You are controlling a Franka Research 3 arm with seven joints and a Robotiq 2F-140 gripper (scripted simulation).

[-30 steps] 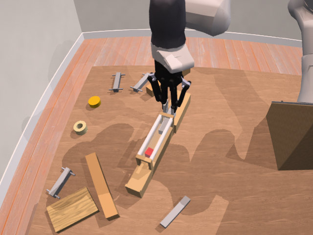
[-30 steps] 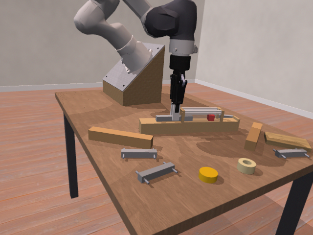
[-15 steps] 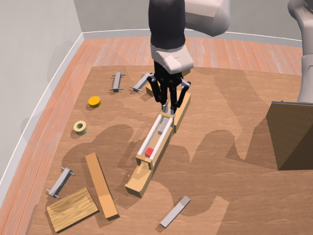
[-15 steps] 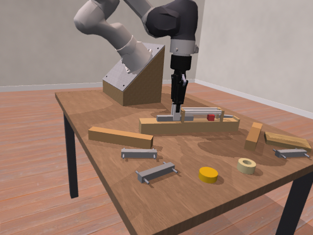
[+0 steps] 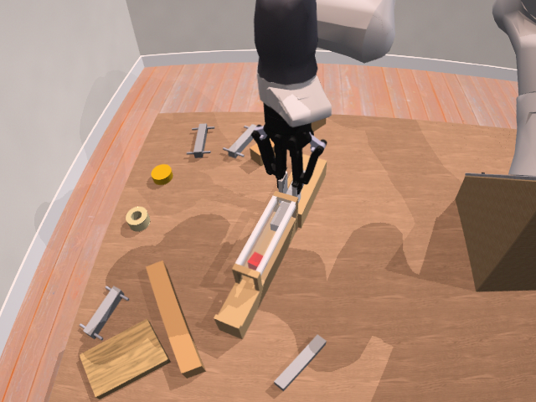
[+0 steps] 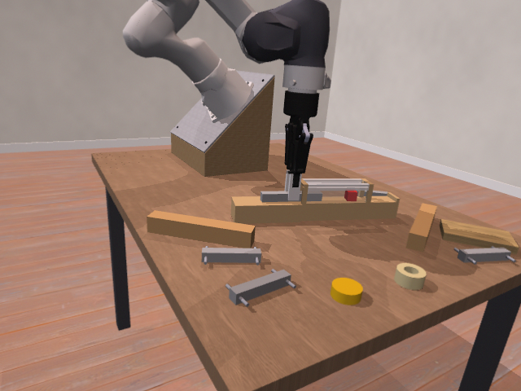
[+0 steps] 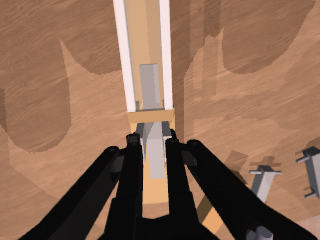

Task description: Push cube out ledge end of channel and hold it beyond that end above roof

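Right now my hand is 30 mm above the grey rod. Also, from my hand: wooden channel base 110 mm to the left, 30 mm below, 20 mm ahead; then red cube 150 mm to the left, 30 mm below, 30 mm ahead; then yellow disc 320 mm ahead, 80 mm below, 70 mm to the right.
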